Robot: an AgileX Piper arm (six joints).
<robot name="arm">
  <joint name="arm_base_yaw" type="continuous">
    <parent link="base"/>
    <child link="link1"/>
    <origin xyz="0 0 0.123" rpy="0 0 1.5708"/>
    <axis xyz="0 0 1"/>
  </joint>
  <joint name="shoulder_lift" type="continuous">
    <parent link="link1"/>
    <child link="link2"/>
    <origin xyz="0 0 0" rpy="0 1.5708 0"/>
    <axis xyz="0 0 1"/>
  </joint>
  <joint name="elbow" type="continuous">
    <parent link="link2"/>
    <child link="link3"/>
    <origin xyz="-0.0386 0.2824 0" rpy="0 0 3.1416"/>
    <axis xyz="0 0 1"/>
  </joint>
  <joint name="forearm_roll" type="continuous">
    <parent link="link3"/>
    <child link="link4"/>
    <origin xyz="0.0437 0.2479 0" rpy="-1.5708 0 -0.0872"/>
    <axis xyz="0 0 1"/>
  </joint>
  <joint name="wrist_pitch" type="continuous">
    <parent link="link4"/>
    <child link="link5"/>
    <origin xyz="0 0 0" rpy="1.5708 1.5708 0"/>
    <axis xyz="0 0 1"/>
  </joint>
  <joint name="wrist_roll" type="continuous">
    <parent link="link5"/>
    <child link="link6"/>
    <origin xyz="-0.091 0 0" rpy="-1.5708 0 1.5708"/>
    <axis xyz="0 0 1"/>
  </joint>
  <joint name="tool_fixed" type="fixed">
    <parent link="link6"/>
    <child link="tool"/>
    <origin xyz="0 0 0" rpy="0 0 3.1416"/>
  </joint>
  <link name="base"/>
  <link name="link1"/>
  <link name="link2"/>
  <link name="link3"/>
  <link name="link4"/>
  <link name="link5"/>
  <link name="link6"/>
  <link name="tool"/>
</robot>
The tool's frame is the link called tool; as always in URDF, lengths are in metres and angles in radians. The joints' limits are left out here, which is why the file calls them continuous.
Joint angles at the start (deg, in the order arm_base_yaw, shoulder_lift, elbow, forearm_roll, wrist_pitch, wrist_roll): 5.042, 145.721, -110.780, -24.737, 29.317, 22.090
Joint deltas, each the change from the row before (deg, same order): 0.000, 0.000, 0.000, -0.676, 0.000, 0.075; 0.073, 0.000, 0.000, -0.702, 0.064, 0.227; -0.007, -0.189, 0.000, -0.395, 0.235, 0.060; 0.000, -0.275, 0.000, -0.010, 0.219, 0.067; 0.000, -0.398, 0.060, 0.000, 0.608, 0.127; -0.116, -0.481, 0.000, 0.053, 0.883, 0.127; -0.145, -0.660, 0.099, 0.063, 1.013, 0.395; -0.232, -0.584, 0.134, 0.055, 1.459, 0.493; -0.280, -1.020, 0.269, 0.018, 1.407, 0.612; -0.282, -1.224, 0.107, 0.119, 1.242, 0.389; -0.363, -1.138, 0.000, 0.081, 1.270, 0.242; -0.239, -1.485, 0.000, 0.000, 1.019, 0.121
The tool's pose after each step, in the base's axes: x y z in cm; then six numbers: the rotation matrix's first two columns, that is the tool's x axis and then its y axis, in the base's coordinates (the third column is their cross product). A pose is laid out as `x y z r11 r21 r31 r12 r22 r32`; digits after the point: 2 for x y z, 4 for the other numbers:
53.16 2.77 6.95 -0.8341 -0.0794 -0.5459 0.0237 0.9835 -0.1791
53.17 2.79 6.97 -0.8334 -0.0872 -0.5457 0.0201 0.9820 -0.1877
53.16 2.74 7.14 -0.8331 -0.0914 -0.5455 0.0193 0.9808 -0.1939
53.16 2.72 7.38 -0.8324 -0.0896 -0.5469 0.0220 0.9807 -0.1941
53.10 2.68 7.68 -0.8346 -0.0854 -0.5442 0.0272 0.9803 -0.1955
53.03 2.52 8.06 -0.8380 -0.0777 -0.5401 0.0364 0.9797 -0.1974
52.92 2.32 8.56 -0.8415 -0.0644 -0.5364 0.0508 0.9791 -0.1971
52.74 2.00 8.93 -0.8495 -0.0467 -0.5255 0.0694 0.9775 -0.1990
52.54 1.65 9.65 -0.8536 -0.0266 -0.5202 0.0911 0.9757 -0.1994
52.40 1.32 10.64 -0.8531 -0.0089 -0.5217 0.1110 0.9739 -0.1981
52.26 0.91 11.59 -0.8525 0.0072 -0.5227 0.1300 0.9714 -0.1987
52.13 0.63 12.88 -0.8467 0.0175 -0.5317 0.1448 0.9693 -0.1987

